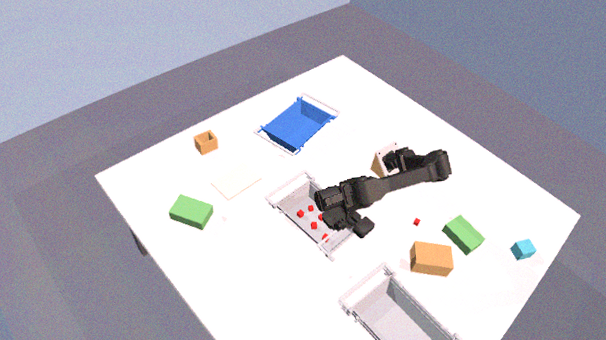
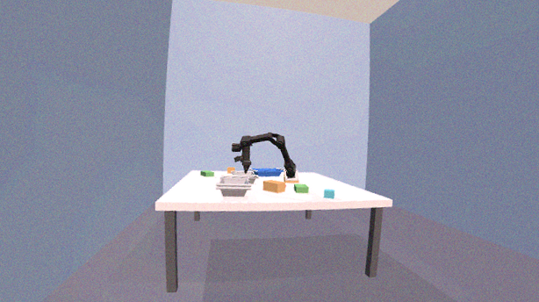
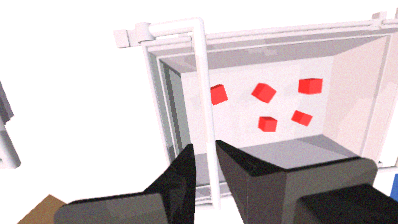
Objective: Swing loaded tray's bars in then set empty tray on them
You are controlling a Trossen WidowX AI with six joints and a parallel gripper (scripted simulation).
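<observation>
Right now the blue tray is 45 cm to the right of my gripper tip, 24 cm behind it and 3 cm below it. Round my gripper tip: cyan cube (46 cm to the left, 45 cm behind, 6 cm below); then flat sheet (40 cm to the right, 10 cm ahead, 8 cm below); then orange box (26 cm to the left, 16 cm behind, 5 cm below).
</observation>
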